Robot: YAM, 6 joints.
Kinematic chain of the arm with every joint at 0, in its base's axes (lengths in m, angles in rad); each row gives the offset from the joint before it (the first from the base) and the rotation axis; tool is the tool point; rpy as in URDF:
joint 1: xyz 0 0 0.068 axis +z
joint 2: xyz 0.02 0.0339 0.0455 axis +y
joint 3: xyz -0.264 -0.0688 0 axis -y
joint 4: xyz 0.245 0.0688 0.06 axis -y
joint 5: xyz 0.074 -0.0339 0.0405 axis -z
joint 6: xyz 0.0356 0 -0.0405 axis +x
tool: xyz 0 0 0 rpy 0 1.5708 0
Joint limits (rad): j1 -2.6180..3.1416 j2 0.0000..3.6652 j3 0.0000..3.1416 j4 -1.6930..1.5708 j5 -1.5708..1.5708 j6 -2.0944..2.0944
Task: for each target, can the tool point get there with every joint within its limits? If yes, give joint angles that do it. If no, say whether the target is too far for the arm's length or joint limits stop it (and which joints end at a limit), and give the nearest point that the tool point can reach.
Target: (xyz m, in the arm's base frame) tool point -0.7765 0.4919 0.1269
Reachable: no: too far | nearest point -0.5455 0.3456 0.1228 | short by 0.273 m
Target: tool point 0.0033 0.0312 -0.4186
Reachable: no: joint limits stop it (at a limit: joint 2) | nearest point 0.0080 0.0755 -0.3365 | short by 0.093 m
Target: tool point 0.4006 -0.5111 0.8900
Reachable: no: too far | nearest point 0.2554 -0.3259 0.5997 | short by 0.374 m
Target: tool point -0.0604 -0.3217 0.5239
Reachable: yes | joints -1.6841 1.6285 2.0938 -0.6323 0.7263 1.5292
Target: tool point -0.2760 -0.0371 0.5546
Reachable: yes | joints 0.1795 0.3372 1.8802 -0.0101 -0.3666 -1.1182
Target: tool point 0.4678 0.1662 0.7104
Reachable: no: too far | nearest point 0.3867 0.1374 0.6026 | short by 0.138 m
